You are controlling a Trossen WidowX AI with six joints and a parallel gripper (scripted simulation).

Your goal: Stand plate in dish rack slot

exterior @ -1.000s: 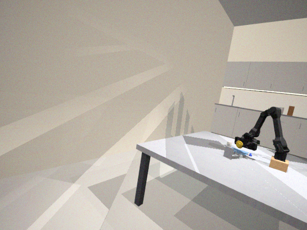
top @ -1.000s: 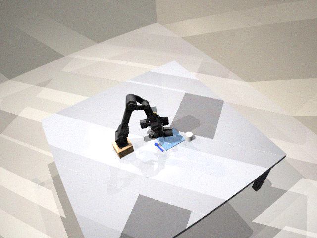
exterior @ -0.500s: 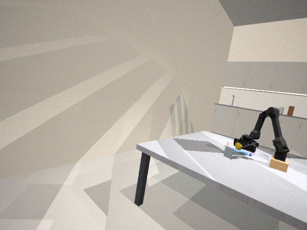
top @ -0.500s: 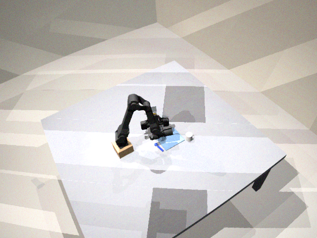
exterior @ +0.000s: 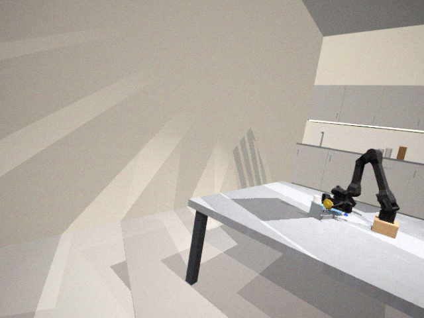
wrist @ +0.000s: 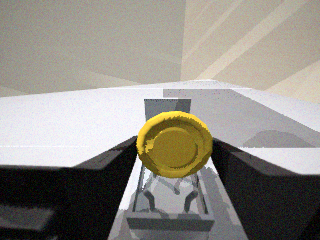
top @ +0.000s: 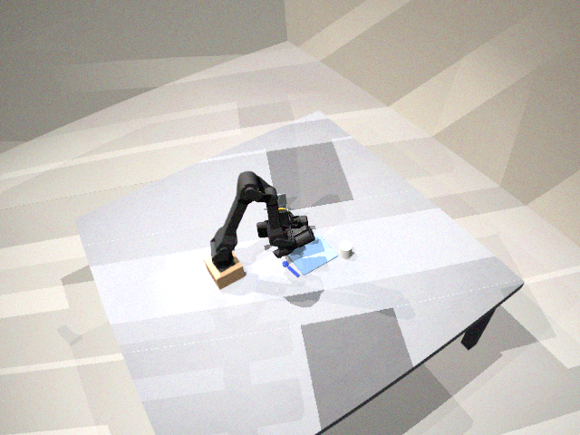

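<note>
The grey dish rack is 50 mm below my gripper tip, 20 mm to the left of it and 10 mm ahead of it. Also, from my gripper tip: yellow plate (10 mm to the right); cup (270 mm to the right, 100 mm ahead, 40 mm below); blue spoon (190 mm to the right, 100 mm behind, 70 mm below).
</note>
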